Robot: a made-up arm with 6 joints.
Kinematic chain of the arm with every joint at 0, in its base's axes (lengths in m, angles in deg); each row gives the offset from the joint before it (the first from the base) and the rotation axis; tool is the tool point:
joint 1: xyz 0 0 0.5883 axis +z
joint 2: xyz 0 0 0 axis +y
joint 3: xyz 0 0 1.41 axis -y
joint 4: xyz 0 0 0 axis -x
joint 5: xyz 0.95 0 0 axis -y
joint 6: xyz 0 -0.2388 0 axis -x
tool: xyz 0 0 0
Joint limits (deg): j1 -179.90..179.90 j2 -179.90..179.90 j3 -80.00..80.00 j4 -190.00..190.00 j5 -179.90..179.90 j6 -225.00..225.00
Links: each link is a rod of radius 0.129 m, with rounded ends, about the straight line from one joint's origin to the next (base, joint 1, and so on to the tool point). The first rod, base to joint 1, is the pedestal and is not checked.
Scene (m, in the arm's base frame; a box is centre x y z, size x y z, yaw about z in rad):
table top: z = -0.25
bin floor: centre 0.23 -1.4 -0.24 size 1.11 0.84 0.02 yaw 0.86
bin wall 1: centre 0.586 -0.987 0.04 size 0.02 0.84 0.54 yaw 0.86
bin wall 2: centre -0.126 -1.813 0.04 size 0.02 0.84 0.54 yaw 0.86
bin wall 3: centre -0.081 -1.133 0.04 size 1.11 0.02 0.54 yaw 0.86
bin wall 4: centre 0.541 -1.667 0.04 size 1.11 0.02 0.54 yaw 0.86
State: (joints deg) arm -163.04 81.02 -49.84 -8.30 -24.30 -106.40
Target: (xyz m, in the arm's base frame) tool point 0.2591 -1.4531 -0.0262
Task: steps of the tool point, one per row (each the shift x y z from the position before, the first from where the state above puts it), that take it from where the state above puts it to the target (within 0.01 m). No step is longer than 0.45 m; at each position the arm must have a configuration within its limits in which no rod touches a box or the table.
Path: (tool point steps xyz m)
1: -0.0162 -0.1168 0.1712
2: 0.0333 -0.1110 0.1643
3: 0.0750 -0.0938 0.1517
4: -0.0044 -0.2575 -0.0289
5: 0.0879 -0.2811 -0.0060
6: 0.1929 -0.2679 0.0184
7: 0.2949 -0.2137 0.0431
8: 0.3774 -0.1200 0.0669
9: 0.0148 -0.0418 -0.3538
10: -0.0148 0.0418 -0.3656

